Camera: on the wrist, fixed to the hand. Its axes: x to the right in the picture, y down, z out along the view.
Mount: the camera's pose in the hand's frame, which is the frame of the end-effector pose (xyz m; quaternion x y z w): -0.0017 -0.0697 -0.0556 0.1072 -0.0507 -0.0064 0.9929
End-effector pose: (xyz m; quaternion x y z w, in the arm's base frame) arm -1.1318 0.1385 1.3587 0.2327 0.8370 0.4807 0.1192
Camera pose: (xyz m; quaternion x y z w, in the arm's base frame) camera -1.1730 0.0660 1.3270 0.2628 0.8781 0.3750 0.1389
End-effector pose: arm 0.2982 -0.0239 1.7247 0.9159 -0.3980 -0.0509 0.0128
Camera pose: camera 0.3535 0.0240 1.7757 -0.9107 0.3954 0.0544 0.1060
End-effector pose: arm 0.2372 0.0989 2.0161 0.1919 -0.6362 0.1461 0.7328
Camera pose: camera 0.3176 0.0633 2.0013 0.2806 -0.6520 0.1989 0.6757
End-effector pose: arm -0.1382 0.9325 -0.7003 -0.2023 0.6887 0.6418 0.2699
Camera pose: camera -0.0995 0.8706 -0.7515 -0.1438 0.7377 0.5720 0.3287
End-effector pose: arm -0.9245 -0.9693 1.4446 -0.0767 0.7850 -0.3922 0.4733
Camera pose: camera -0.9857 -0.9857 1.5073 -0.0503 0.7129 -0.4727 0.5155
